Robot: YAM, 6 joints.
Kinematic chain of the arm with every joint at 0, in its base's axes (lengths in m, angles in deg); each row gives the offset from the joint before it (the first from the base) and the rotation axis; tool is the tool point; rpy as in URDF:
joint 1: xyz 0 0 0.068 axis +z
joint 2: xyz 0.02 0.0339 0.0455 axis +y
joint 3: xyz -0.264 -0.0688 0 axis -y
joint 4: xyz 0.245 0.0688 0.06 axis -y
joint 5: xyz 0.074 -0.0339 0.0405 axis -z
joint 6: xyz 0.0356 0 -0.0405 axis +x
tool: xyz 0 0 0 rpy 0 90 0
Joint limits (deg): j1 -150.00..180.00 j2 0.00..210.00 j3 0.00..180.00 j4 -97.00..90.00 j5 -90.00..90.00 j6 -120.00..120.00
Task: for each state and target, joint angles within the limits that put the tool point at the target. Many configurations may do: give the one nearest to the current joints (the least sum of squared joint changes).
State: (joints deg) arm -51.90 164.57 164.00 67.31 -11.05 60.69
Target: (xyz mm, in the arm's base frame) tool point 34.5 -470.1 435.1
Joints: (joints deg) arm -86.46 160.73 177.06 82.15 -8.75 60.69
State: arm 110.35 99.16 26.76 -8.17 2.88 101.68
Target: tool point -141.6 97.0 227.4
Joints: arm 144.56 45.68 30.87 -25.19 -4.97 101.68
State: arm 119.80 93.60 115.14 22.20 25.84 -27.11
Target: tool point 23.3 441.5 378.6
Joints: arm 89.23 104.16 91.39 15.36 29.15 -27.11
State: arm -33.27 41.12 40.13 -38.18 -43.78 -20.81
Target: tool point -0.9 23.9 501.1
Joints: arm -28.73 26.42 76.64 -25.28 -35.21 -20.81
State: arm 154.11 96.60 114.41 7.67 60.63 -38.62
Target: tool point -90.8 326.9 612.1
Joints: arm 110.37 105.66 136.61 13.75 53.64 -38.62
